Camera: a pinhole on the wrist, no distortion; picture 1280 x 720 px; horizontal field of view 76.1 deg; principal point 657.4 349.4 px. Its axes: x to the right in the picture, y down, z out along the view. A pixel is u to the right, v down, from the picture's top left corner.
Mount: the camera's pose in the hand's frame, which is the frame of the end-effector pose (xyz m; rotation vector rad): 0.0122 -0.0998 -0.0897 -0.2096 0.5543 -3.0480
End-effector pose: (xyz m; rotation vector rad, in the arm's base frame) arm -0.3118 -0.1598 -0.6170 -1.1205 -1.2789 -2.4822
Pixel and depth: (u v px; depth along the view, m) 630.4 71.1 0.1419
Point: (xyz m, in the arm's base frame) -0.3492 -0.0433 -0.6390
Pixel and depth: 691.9 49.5 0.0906
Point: -0.3656 -0.0873 -0.6660
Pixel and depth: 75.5 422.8 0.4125
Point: -0.5454 0.2603 -0.4566
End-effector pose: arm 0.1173 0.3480 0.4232 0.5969 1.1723 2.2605
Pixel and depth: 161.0 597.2 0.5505
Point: 0.0873 1.0152 0.2946
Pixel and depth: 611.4 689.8 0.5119
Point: 0.3267 0.8386 0.2032
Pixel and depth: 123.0 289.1 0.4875
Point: 0.0653 0.9045 0.4751
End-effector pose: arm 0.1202 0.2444 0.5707 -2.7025 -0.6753 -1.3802
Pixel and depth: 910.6 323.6 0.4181
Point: 0.2400 0.5118 0.2929
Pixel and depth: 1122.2 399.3 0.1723
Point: 0.0805 0.3986 0.4470
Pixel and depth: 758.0 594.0 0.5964
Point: 0.2582 0.7771 0.2632
